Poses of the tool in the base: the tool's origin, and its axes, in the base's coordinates. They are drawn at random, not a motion.
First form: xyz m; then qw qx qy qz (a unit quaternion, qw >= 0).
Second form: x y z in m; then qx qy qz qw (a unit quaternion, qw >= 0). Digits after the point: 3 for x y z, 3 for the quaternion.
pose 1, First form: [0.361 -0.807 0.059 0.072 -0.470 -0.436 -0.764]
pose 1, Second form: [0.361 -0.807 0.059 -0.470 -0.436 -0.764 0.072]
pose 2, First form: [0.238 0.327 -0.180 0.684 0.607 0.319 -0.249]
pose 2, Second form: [0.238 0.327 -0.180 0.607 0.319 -0.249 0.684]
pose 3, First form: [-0.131 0.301 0.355 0.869 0.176 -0.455 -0.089]
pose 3, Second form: [-0.131 0.301 0.355 0.176 -0.455 -0.089 0.869]
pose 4, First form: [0.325 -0.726 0.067 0.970 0.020 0.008 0.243]
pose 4, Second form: [0.325 -0.726 0.067 0.020 0.008 0.243 0.970]
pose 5, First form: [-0.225 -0.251 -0.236 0.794 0.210 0.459 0.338]
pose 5, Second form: [-0.225 -0.251 -0.236 0.210 0.459 0.338 0.794]
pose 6, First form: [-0.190 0.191 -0.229 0.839 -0.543 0.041 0.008]
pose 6, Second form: [-0.190 0.191 -0.229 -0.543 0.041 0.008 0.839]
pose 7, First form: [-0.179 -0.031 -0.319 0.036 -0.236 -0.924 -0.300]
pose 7, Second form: [-0.179 -0.031 -0.319 -0.236 -0.924 -0.300 0.036]
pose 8, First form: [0.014 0.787 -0.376 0.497 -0.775 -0.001 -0.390]
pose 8, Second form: [0.014 0.787 -0.376 -0.775 -0.001 -0.390 0.497]
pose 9, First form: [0.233 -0.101 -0.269 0.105 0.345 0.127 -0.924]
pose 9, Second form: [0.233 -0.101 -0.269 0.345 0.127 -0.924 0.105]
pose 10, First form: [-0.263 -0.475 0.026 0.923 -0.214 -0.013 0.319]
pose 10, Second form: [-0.263 -0.475 0.026 -0.214 -0.013 0.319 0.923]
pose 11, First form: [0.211 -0.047 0.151 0.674 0.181 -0.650 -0.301]
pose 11, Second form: [0.211 -0.047 0.151 0.181 -0.650 -0.301 0.674]
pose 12, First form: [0.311 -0.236 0.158 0.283 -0.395 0.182 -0.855]
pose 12, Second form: [0.311 -0.236 0.158 -0.395 0.182 -0.855 0.283]
